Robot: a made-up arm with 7 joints. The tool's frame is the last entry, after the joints.
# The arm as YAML. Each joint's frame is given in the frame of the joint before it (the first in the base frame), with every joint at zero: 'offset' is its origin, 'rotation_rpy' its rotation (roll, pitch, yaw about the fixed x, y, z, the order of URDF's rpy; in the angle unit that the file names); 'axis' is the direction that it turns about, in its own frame. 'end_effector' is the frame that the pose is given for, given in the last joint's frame.
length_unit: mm
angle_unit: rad
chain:
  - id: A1
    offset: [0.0, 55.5, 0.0]
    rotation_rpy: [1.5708, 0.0, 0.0]
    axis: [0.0, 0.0, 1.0]
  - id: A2
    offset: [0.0, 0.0, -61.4]
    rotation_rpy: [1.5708, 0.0, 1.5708]
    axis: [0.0, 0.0, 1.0]
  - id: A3
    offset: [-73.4, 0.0, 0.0]
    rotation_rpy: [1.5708, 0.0, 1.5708]
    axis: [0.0, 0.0, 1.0]
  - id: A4
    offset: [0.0, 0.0, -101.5]
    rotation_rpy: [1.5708, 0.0, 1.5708]
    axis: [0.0, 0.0, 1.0]
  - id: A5
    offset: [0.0, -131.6, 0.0]
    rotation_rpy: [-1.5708, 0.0, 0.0]
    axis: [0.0, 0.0, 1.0]
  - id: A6
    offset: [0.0, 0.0, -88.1]
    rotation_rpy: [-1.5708, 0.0, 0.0]
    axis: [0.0, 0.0, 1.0]
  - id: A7
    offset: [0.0, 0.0, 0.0]
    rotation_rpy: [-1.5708, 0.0, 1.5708]
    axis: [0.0, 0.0, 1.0]
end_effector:
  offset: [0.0, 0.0, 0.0]
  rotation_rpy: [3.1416, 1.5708, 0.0]
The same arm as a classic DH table. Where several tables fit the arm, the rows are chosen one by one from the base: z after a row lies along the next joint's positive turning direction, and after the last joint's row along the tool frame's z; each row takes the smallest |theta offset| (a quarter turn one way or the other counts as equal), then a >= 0, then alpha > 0; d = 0 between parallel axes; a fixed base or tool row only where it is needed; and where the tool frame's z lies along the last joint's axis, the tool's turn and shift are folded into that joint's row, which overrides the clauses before.
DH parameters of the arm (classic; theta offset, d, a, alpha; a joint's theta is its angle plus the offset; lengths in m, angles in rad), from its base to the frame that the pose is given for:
base (fixed): 0 0 0 1.5708
A1: 1.5708 -0.1169 0 1.5708
A2: 1.5708 0 0 1.5708
A3: 1.5708 -0.1749 0 1.5708
A4: 0 0 0 -1.5708
A5: 0 -0.2197 0 -1.5708
A6: -1.5708 0 0 1.5708
A7: 1.5708 0 0 1.5708
tool (fixed): -1.5708 0 0 0

